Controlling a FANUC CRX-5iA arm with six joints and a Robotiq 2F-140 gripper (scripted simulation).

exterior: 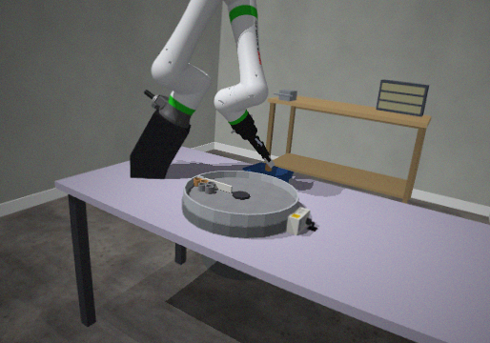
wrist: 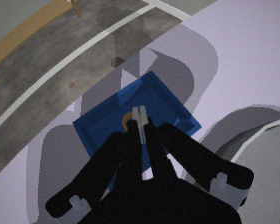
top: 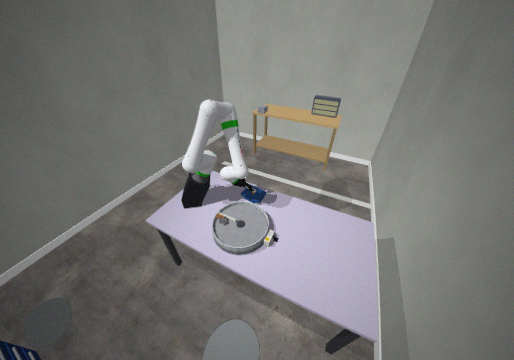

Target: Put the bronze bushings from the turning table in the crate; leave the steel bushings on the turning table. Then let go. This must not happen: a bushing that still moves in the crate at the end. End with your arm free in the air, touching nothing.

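The blue crate lies 20 mm to the left of my hand and 80 mm below it. The rest, counted from my hand: round grey turning table 30 mm ahead, 340 mm to the right, 50 mm below.
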